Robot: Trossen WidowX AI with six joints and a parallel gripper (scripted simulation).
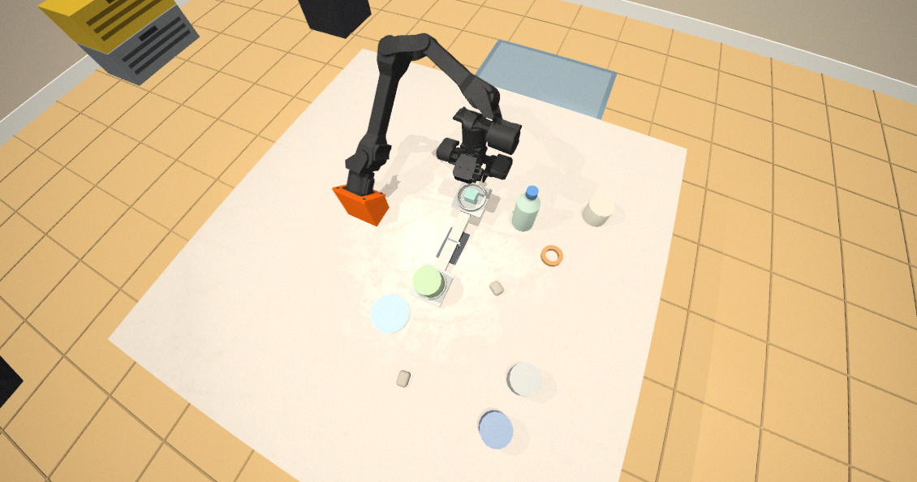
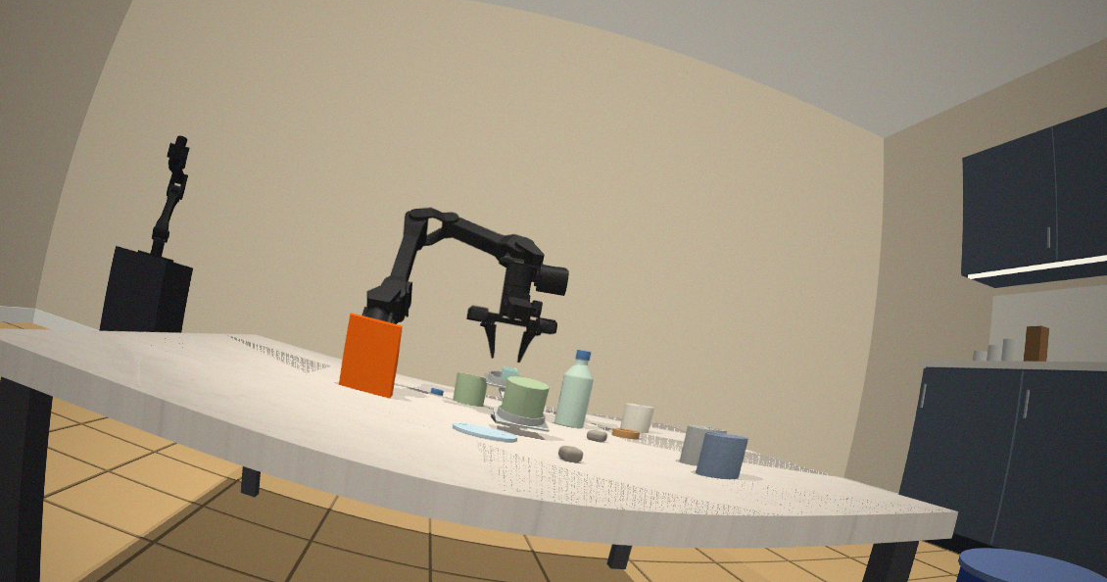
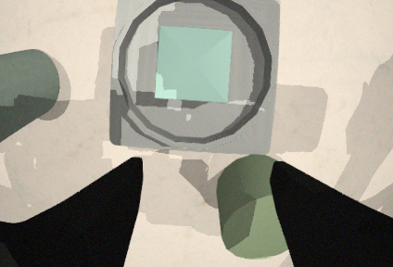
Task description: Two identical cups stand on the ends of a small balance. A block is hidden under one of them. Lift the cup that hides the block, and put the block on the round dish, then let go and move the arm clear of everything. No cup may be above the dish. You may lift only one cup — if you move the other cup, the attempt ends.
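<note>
The pale teal block lies 1 cm ahead of my gripper tip, 4 cm to the right of it and 3 cm below it. Also, from my gripper tip: blue disc: 13 cm behind, 14 cm to the left, 11 cm below; then cream cylinder: 33 cm ahead, 11 cm to the left, 8 cm below; then green bottle: 16 cm ahead.
</note>
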